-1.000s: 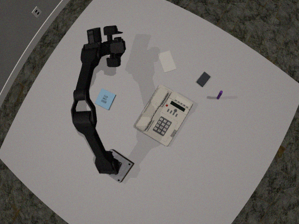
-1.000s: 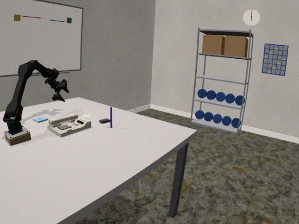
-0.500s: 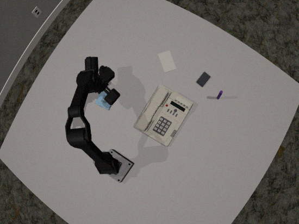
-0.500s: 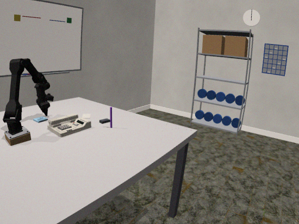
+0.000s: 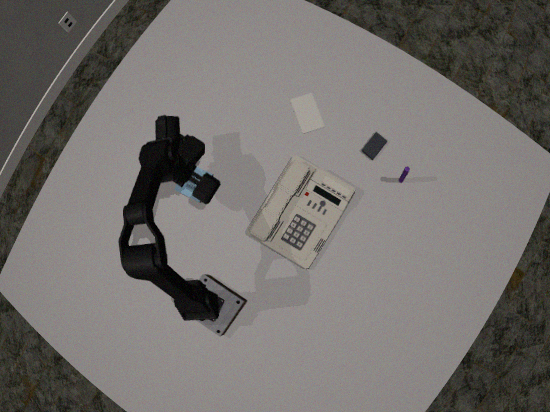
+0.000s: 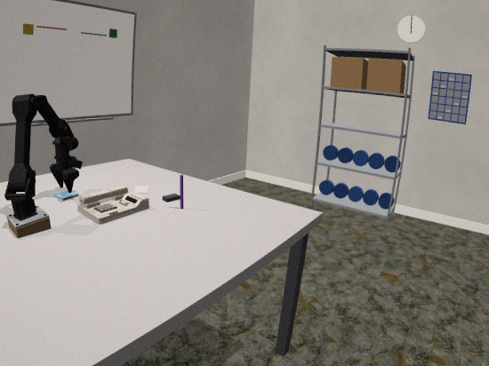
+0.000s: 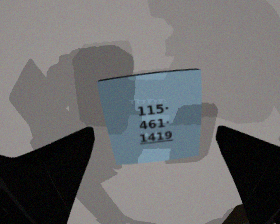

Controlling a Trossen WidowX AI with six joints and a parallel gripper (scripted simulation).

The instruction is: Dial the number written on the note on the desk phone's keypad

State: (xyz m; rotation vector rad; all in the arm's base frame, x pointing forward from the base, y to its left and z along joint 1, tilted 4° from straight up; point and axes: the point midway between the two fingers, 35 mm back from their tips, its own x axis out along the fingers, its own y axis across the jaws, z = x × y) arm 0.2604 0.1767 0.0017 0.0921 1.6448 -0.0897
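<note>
My hand is 4 cm short of the beige desk phone, 28 cm to the left of it and 4 cm above it. Also, from my hand: purple stick (22 cm ahead, 47 cm to the right); handset (4 cm ahead, 22 cm to the right, 2 cm below); white card (28 cm ahead, 18 cm to the right, 6 cm below).
</note>
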